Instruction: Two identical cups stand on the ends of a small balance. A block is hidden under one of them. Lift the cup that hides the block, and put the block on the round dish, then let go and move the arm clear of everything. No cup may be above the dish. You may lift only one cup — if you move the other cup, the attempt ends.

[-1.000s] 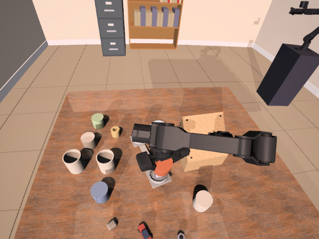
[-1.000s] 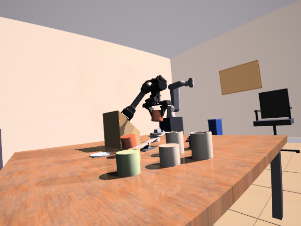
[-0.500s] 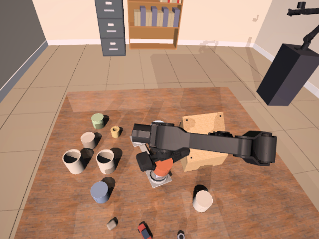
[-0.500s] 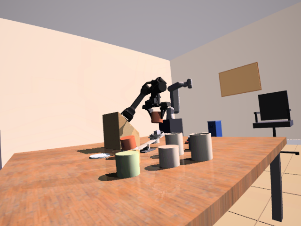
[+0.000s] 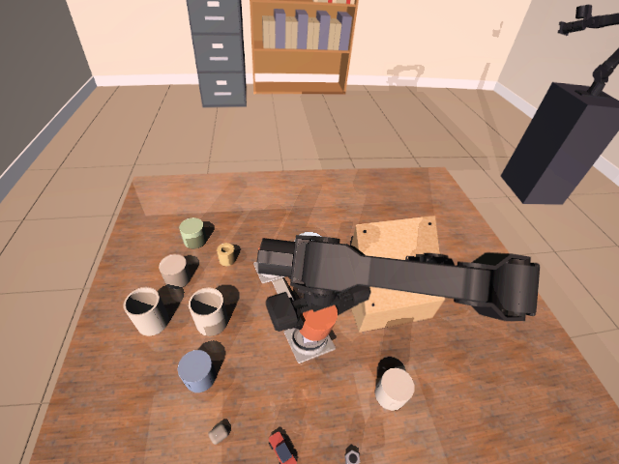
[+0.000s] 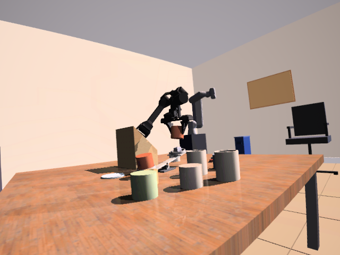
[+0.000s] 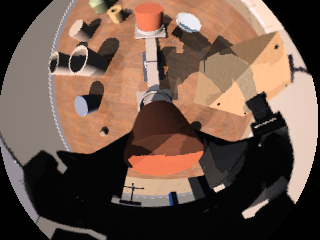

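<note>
My gripper tip is 1 cm short of the pale block, 1 cm to the left of it and 8 cm above it. The rest, counted from my gripper tip: blue cylinder: 26 cm ahead, 6 cm to the left, 13 cm below; then orange cup: 10 cm ahead, 27 cm to the right, 11 cm below; then toy car: 7 cm ahead, 20 cm to the left, 16 cm below.
</note>
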